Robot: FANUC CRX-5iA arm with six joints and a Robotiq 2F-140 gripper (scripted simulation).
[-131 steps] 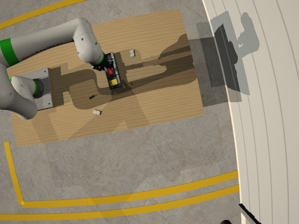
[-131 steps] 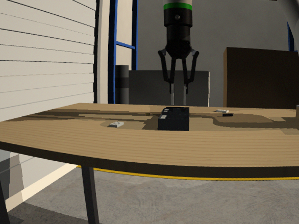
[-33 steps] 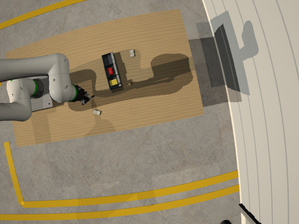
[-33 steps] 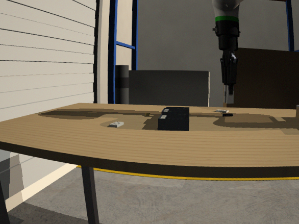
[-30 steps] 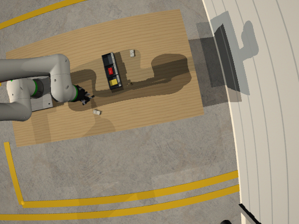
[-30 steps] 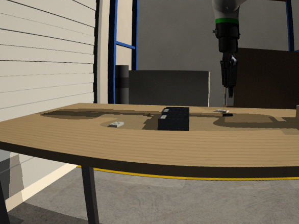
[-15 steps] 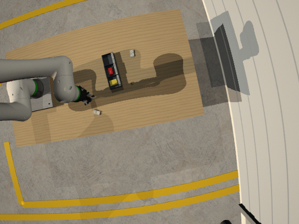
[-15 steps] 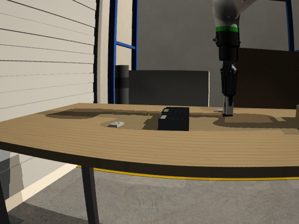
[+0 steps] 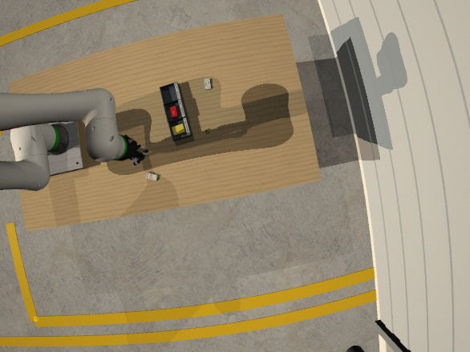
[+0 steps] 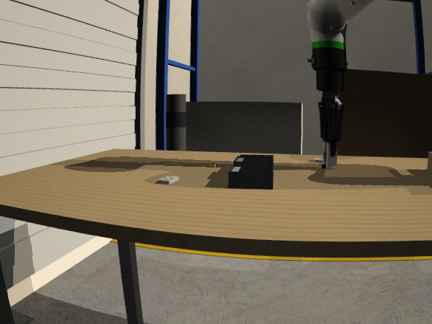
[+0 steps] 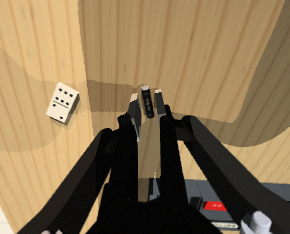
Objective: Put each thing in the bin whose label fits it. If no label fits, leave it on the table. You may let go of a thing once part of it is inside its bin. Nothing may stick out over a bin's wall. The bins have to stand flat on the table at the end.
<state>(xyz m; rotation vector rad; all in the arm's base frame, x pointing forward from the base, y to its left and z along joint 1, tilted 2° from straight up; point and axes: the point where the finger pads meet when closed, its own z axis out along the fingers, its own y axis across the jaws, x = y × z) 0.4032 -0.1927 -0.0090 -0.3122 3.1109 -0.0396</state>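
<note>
My hand is 19 cm short of the black three-part bin, 13 cm to the right of it and 2 cm above it. The rest, counted from my hand: yellow pad (18 cm ahead, 5 cm to the left, 2 cm below); black piece (3 cm below); red battery (19 cm ahead, 14 cm to the left, 2 cm below).
</note>
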